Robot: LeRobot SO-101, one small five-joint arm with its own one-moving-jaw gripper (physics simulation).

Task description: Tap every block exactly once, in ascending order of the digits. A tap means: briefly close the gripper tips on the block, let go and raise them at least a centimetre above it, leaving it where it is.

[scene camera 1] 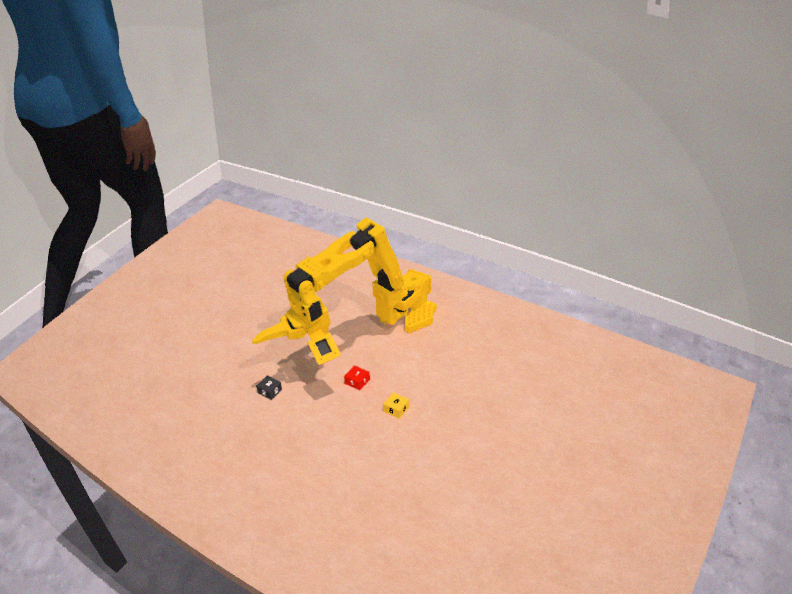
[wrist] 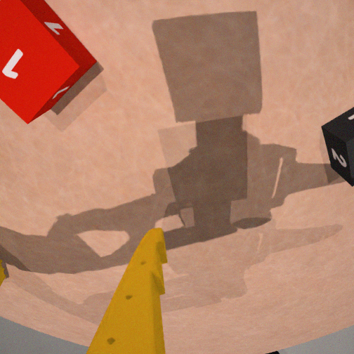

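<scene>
A red block [scene camera 1: 356, 377] [wrist: 37, 60], showing a 1 in the wrist view, lies on the table. A black block [scene camera 1: 268, 387] [wrist: 342, 146], with a 2 on a side in the wrist view, lies to its left in the scene view and is cut by the right edge in the wrist view. A yellow block [scene camera 1: 396, 405] lies to the right of the red one in the scene view; its digits are too small to read surely. My gripper [scene camera 1: 291, 351] is fully open and empty, raised above the table behind the black and red blocks. In the wrist view one notched jaw shows.
The blocks lie apart on the wooden table [scene camera 1: 511, 447]. The arm's base [scene camera 1: 403, 297] stands behind them. The arm's shadow falls between the red and black blocks. A person [scene camera 1: 70, 83] in a blue top stands beyond the table's far left side.
</scene>
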